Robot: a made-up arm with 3 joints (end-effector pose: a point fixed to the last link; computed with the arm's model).
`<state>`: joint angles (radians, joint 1 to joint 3).
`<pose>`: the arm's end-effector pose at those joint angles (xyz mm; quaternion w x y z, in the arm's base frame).
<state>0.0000 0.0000 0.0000</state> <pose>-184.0 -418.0 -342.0 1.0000 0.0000 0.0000 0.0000</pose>
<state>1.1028 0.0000 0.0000</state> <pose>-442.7 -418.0 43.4 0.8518 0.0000 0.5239 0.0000</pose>
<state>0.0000 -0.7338 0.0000</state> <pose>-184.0 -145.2 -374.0 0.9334 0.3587 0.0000 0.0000</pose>
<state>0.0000 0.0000 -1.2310</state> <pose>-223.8 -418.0 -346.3 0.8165 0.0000 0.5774 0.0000</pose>
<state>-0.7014 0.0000 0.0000</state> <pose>119.5 -418.0 -365.6 0.9391 0.0000 -0.3436 0.0000</pose>
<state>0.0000 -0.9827 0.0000</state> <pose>-184.0 -56.7 -339.2 0.8817 0.4718 0.0000 0.0000</pose>
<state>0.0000 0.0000 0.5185</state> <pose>-174.1 -418.0 -327.2 0.9666 0.0000 -0.2564 0.0000</pose>
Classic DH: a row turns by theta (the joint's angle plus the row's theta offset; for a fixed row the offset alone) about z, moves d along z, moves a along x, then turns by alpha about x. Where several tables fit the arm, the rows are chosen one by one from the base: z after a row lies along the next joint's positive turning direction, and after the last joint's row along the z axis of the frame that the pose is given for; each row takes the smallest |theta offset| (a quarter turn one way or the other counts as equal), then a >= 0, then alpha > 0; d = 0 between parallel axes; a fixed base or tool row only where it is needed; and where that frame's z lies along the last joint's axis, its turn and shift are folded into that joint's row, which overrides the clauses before.
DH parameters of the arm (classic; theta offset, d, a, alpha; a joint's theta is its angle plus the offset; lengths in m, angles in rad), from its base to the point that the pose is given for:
base (fixed): 0 0.061 0 -1.5708
joint 1: 1.5708 -0.24 0.064 -1.5708
joint 2: 0 0.207 0.313 -1.5708
joint 3: 1.5708 0.178 0.023 -1.5708
tool (fixed): 0 -0.026 0 0

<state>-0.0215 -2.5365 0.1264</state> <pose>-183.3 97.5 168.1 0.2971 0.9533 -0.0220 -0.0500</pose>
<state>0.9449 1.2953 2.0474</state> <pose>-88.8 -558.5 236.7 0.6794 -0.0450 -0.4177 0.6016</pose>
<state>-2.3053 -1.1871 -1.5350</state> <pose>419.2 5.8 126.7 0.7682 -0.1914 -0.3114 0.5255</pose>
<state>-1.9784 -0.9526 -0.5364</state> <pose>456.1 -60.3 39.5 0.6675 0.1413 -0.5867 0.4362</pose>
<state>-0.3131 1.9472 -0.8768</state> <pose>-272.5 -497.6 213.7 0.5401 -0.6848 0.1564 -0.4635</pose>
